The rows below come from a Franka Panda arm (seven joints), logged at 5 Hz.
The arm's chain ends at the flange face. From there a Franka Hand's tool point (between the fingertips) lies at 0.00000 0.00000 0.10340 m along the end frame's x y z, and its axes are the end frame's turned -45 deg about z.
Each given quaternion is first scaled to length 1.
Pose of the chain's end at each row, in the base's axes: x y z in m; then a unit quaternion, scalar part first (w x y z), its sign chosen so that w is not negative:
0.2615 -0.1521 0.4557 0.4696 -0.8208 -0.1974 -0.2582
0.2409 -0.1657 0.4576 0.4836 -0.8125 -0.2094 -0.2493
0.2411 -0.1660 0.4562 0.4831 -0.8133 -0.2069 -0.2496
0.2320 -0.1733 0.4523 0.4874 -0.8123 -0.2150 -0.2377
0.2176 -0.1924 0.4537 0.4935 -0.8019 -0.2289 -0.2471
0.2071 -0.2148 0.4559 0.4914 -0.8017 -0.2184 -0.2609
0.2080 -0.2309 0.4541 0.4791 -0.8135 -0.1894 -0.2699
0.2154 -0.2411 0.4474 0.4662 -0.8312 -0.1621 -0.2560
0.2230 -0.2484 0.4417 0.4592 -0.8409 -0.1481 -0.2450
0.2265 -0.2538 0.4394 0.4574 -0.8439 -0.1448 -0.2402
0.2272 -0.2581 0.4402 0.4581 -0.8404 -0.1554 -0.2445
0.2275 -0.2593 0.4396 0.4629 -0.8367 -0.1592 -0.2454
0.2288 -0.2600 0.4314 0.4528 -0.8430 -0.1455 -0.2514
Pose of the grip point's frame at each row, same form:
0.2862 -0.0618 0.4117 0.3351 -0.6828 -0.4965 -0.4183
0.2618 -0.0736 0.4154 0.3514 -0.6705 -0.5044 -0.4154
0.2624 -0.0741 0.4140 0.3508 -0.6722 -0.5024 -0.4155
0.2503 -0.0809 0.4097 0.3593 -0.6682 -0.5095 -0.4061
0.2352 -0.0989 0.4133 0.3614 -0.6532 -0.5183 -0.4171
0.2282 -0.1215 0.4165 0.3542 -0.6571 -0.5086 -0.4291
0.2346 -0.1397 0.4132 0.3393 -0.6791 -0.4863 -0.4327
0.2438 -0.1524 0.4025 0.3327 -0.7059 -0.4678 -0.4149
0.2515 -0.1610 0.3943 0.3305 -0.7202 -0.4586 -0.4021
0.2547 -0.1668 0.3912 0.3307 -0.7242 -0.4567 -0.3969
0.2550 -0.1706 0.3926 0.3297 -0.7169 -0.4652 -0.4012
0.2547 -0.1711 0.3930 0.3338 -0.7121 -0.4673 -0.4039
0.2590 -0.1735 0.3835 0.3221 -0.7231 -0.4570 -0.4055

